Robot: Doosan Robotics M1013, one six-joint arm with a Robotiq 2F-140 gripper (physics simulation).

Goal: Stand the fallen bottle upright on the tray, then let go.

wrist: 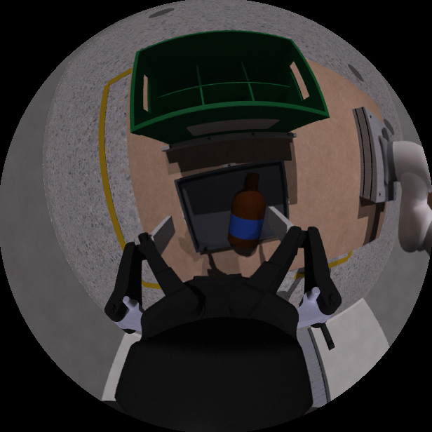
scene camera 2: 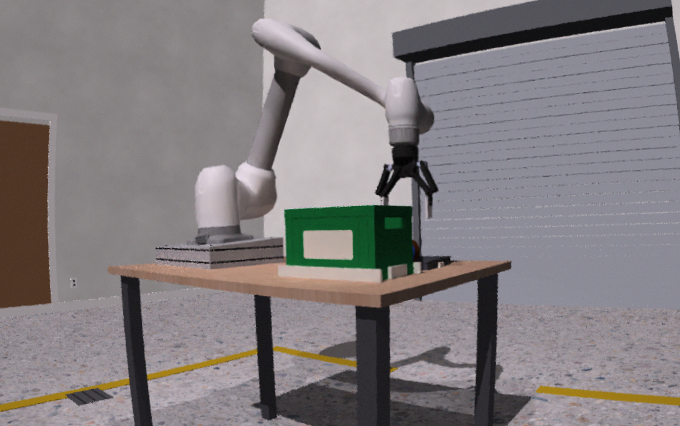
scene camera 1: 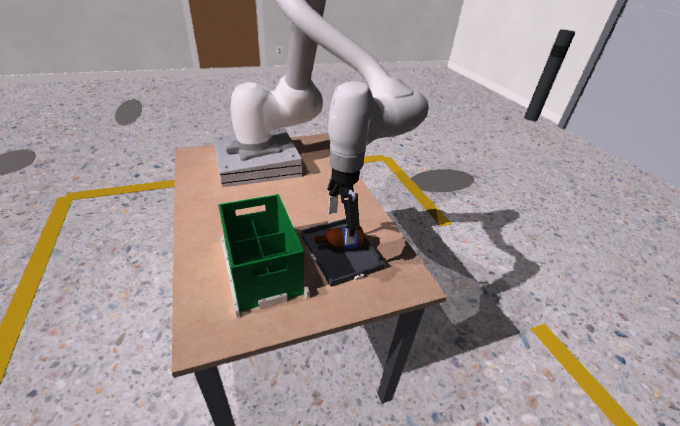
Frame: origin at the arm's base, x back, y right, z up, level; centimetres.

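Where they show: gripper, fingertip midpoint: [scene camera 1: 340,227]; arm's base, link origin: [scene camera 2: 220,242] [scene camera 1: 256,148].
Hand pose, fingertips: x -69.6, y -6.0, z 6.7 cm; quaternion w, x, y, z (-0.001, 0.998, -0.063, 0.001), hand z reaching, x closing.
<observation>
Each offset is from my fingertips to the top centre of the thing. Level surfaces: height alone.
The brown bottle @(dx +5.6, dy -2.8, dz -6.6 cm) [scene camera 1: 335,237] [wrist: 248,204] with a blue label lies on its side on the black tray @(dx +3.4, dy -2.9, dz -12.0 cm) [scene camera 1: 346,265] [scene camera 2: 435,261] [wrist: 205,200], neck toward the green crate. In scene camera 2 the crate hides most of the bottle. My gripper [scene camera 1: 341,220] [scene camera 2: 407,204] [wrist: 219,219] is open wide and empty, pointing down above the tray. In the wrist view the bottle shows between the two fingers, nearer the right one. In scene camera 1 one fingertip overlaps the label; whether they touch cannot be told.
The green crate @(dx +6.4, dy +23.2, dz +3.0 cm) [scene camera 1: 265,275] [scene camera 2: 363,235] [wrist: 175,125], with divided compartments, stands beside the tray on the wooden table @(dz -14.5 cm) [scene camera 1: 200,326] [scene camera 2: 240,278] [wrist: 325,165]. Pale strips lie along the crate's foot. The arm's base plate [scene camera 1: 260,170] [scene camera 2: 225,253] [wrist: 367,155] is at the table's far end.
</observation>
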